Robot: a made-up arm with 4 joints.
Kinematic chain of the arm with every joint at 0, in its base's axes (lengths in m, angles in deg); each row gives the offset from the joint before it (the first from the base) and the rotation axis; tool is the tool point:
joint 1: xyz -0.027 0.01 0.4 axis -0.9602 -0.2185 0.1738
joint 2: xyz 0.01 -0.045 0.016 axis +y
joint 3: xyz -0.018 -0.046 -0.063 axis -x
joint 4: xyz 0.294 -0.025 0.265 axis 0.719 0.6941 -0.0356
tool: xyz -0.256 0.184 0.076
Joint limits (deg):
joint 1: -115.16..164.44
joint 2: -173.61..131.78
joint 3: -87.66..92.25
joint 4: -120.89..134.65
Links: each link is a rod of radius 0.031 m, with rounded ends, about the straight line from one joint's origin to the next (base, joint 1, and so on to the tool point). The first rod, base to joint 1, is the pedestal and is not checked.
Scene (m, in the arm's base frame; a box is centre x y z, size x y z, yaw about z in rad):
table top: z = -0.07
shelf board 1: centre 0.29 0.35 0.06 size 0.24 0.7 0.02 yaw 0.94
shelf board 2: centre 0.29 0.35 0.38 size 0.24 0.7 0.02 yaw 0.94
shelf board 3: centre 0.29 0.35 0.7 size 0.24 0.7 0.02 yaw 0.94
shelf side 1: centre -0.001 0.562 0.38 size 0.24 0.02 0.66 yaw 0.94
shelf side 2: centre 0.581 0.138 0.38 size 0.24 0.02 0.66 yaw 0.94
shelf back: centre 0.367 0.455 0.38 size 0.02 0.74 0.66 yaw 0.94
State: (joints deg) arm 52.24 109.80 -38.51 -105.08
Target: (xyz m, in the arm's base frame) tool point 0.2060 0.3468 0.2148
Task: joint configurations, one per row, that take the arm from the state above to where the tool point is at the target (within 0.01 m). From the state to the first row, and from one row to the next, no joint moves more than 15 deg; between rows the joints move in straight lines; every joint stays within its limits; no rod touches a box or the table.
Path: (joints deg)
1: 49.13 107.71 -30.36 -91.47
2: 46.02 105.62 -22.22 -77.86
3: 42.91 103.53 -14.07 -64.25
4: 39.81 101.44 -5.92 -50.63
5: 36.70 99.35 2.22 -37.02
6: 33.59 97.26 10.37 -23.41
7: 30.48 95.17 18.52 -9.80
8: 27.37 93.08 26.66 3.81
9: 24.26 90.99 34.81 17.42
10: 21.15 88.90 42.96 31.03
11: 18.05 86.81 51.10 44.64

